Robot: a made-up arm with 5 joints.
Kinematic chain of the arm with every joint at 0, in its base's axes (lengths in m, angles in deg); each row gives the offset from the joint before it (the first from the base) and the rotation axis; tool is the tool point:
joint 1: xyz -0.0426 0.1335 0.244 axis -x
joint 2: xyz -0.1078 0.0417 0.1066 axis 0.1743 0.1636 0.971
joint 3: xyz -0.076 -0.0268 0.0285 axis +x
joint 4: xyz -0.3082 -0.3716 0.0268 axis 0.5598 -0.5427 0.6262
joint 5: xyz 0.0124 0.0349 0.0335 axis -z
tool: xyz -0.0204 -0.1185 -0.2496
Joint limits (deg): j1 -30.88..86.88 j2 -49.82..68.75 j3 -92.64..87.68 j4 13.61..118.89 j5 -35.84..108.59
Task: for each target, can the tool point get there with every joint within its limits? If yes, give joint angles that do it. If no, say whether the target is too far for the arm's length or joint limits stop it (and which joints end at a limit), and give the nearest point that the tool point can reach.
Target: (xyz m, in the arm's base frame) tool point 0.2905 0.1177 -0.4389
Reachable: no: joint limits stop it (at a limit: joint 1, joint 2, joint 4) | nearest point 0.0074 -0.0777 -0.1492 | short by 0.450 m
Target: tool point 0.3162 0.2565 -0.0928
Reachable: no: joint limits stop it (at a limit: joint 1, joint 2, joint 5) | nearest point 0.0381 -0.0711 -0.0777 | short by 0.430 m
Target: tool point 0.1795 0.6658 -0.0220
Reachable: no: joint limits stop it (at a limit: joint 2, joint 3, joint 4) | nearest point -0.2058 0.5186 0.0516 | short by 0.419 m
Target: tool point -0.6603 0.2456 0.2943
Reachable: yes | joints 30.72 -35.89 -36.31 86.26 94.04
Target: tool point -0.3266 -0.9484 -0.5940
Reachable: no: too far | nearest point -0.2253 -0.3662 -0.0481 | short by 0.804 m
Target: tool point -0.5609 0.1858 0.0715
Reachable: yes | joints 34.83 -38.74 21.51 93.36 82.04
